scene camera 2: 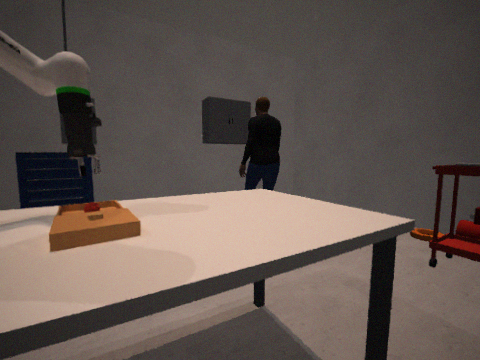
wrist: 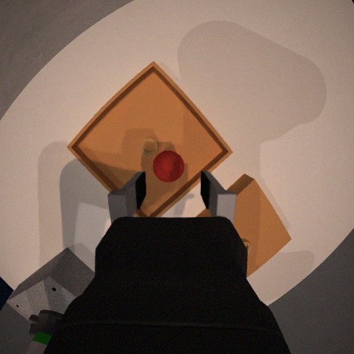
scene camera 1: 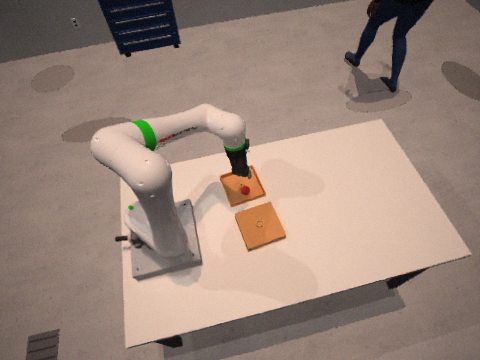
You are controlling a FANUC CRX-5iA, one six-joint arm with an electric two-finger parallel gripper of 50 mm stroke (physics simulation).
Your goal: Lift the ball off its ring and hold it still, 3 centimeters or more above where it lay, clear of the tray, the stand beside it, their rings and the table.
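Frame: origin at the arm's base, x down, y ahead, z right, level; millimetres.
Where they show: gripper, fingertip midpoint: (scene camera 2: 90,175) (scene camera 1: 244,176).
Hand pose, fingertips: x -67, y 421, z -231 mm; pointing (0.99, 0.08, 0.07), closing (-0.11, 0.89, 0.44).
After its pixels a point has its place.
The red ball (scene camera 1: 245,190) {x 32, y 421, z -209 mm} (scene camera 2: 92,206) {x 38, y 427, z -202 mm} (wrist: 168,166) lies in the orange tray (scene camera 1: 231,189) {x 76, y 349, z -249 mm} (wrist: 125,110). A small ring (wrist: 150,146) is on the tray floor; the ball appears beside it, not centred on it. My gripper (scene camera 1: 246,176) {x -67, y 421, z -231 mm} (scene camera 2: 90,168) {x -67, y 421, z -231 mm} (wrist: 172,182) is open and empty, well above the tray. In the wrist view the ball shows just beyond the fingertips, between their lines. The orange stand (scene camera 1: 251,236) {x 38, y 427, z 37 mm} (scene camera 2: 100,235) {x 60, y 500, z 68 mm} (wrist: 260,217) is beside the tray, with its own ring (scene camera 1: 259,224) {x 39, y 470, z -20 mm} (scene camera 2: 95,216) {x 29, y 476, z -5 mm} (wrist: 246,244) on top.
The tray and stand rest on the white table (scene camera 1: 350,200) {x 79, y 947, z -123 mm} (scene camera 2: 225,220) {x 79, y 841, z -16 mm} (wrist: 150,40), separated by a narrow gap. The arm's grey base plate (scene camera 1: 192,250) {x -6, y 160, z 95 mm} (wrist: 55,280) is at the table's left. A person (scene camera 1: 400,30) (scene camera 2: 265,140) is beyond the table. A blue cabinet (scene camera 1: 142,25) (scene camera 2: 45,180) is farther back.
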